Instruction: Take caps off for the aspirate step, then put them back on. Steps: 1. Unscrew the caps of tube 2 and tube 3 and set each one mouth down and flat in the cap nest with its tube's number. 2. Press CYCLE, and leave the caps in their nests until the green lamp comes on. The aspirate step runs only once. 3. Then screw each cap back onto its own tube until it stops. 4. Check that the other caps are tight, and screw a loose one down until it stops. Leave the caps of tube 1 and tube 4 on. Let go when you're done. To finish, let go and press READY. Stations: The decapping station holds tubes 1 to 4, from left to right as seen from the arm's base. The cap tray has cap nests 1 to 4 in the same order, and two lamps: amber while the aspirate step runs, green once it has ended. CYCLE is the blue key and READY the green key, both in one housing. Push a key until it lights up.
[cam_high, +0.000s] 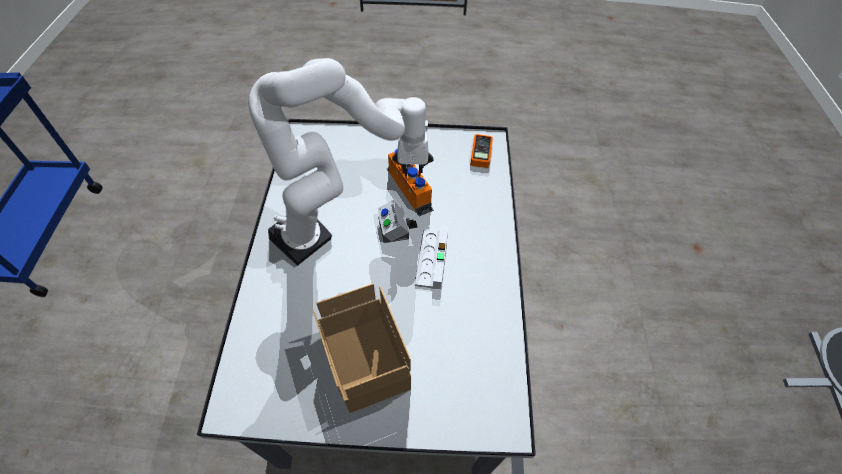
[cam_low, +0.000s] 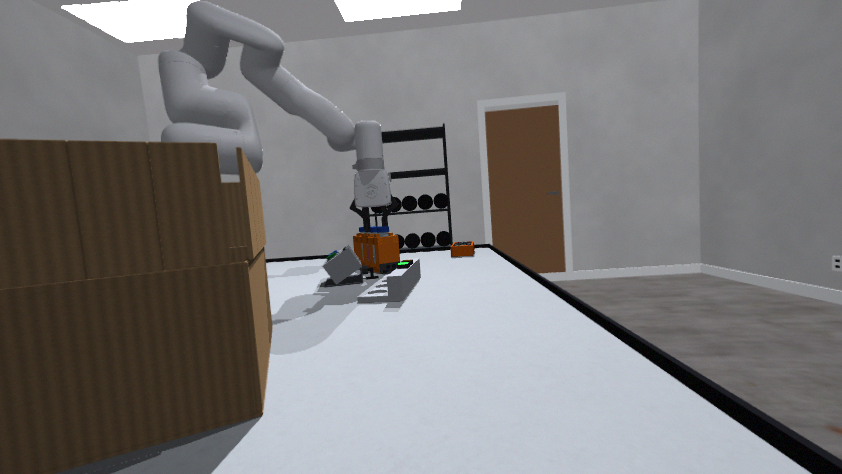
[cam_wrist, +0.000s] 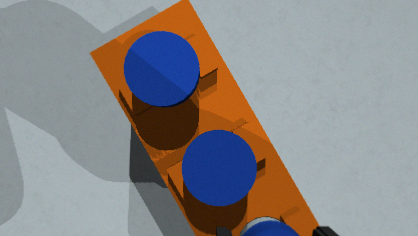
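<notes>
Right now the blue cap is 40 mm to the left of my hand, 30 mm behind it and 10 mm below it. Round my hand: green key: 190 mm to the right, 60 mm below, 60 mm behind; blue key: 150 mm to the right, 80 mm behind, 60 mm below; grey key housing: 170 mm to the right, 70 mm below, 50 mm behind.
</notes>
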